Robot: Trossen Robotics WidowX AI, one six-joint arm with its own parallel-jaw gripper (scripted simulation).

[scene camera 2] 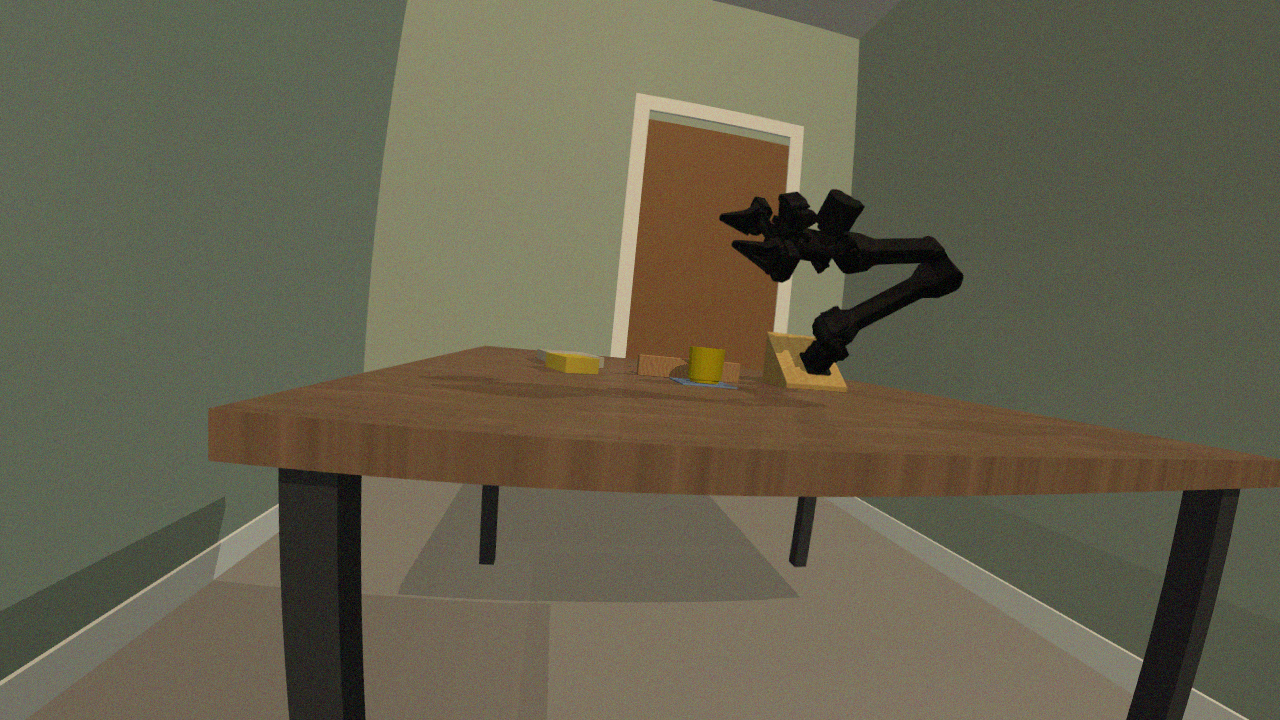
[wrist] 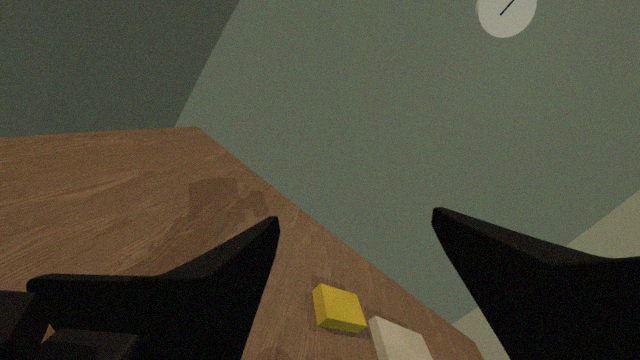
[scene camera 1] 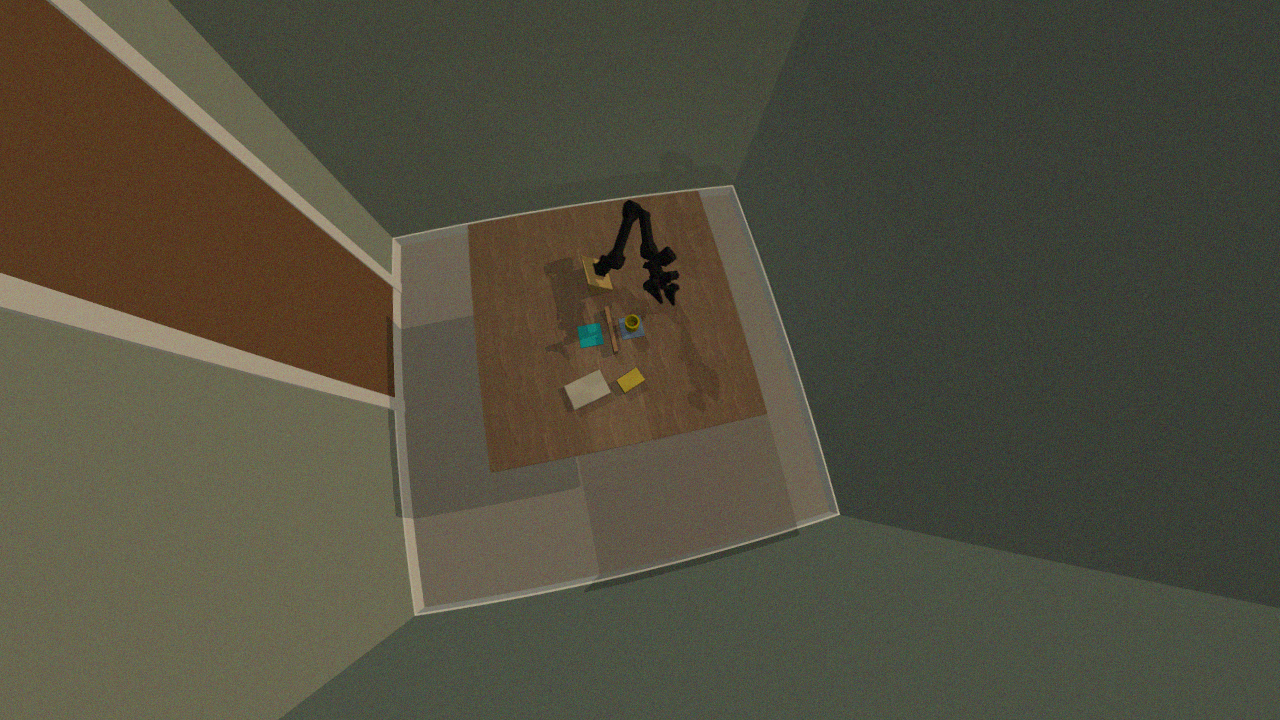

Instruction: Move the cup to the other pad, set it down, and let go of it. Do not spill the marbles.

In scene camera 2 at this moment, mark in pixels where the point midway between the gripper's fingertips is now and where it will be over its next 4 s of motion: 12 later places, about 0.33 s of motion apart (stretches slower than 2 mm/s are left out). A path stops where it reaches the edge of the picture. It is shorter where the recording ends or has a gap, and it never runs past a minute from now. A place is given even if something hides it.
My gripper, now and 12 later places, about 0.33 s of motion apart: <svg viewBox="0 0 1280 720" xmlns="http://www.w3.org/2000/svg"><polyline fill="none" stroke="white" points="725,229 698,272 698,320 714,336 718,337 717,343 716,352 715,360 715,366 716,360 717,345 718,336 718,335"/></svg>
